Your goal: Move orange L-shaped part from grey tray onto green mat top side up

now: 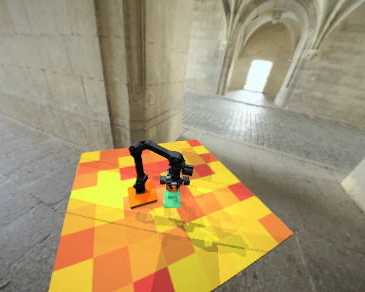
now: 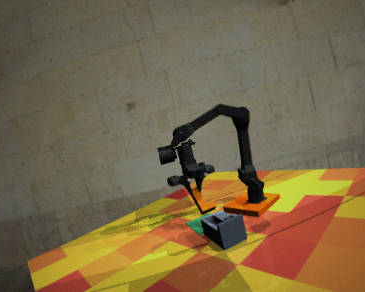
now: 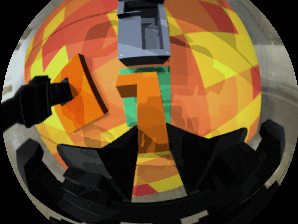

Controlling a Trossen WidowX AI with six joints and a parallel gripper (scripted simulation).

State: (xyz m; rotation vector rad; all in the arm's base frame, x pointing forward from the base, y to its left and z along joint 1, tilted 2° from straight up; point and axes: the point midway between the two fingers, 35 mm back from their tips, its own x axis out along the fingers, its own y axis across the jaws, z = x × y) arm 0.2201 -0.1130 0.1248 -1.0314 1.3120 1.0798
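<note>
Now: gripper tip 2 cm to the right of the green mat and 14 cm above it. From my gripper tip the other things lie so: orange L-shaped part 1 cm behind, 3 cm to the left, 3 cm below.
</note>
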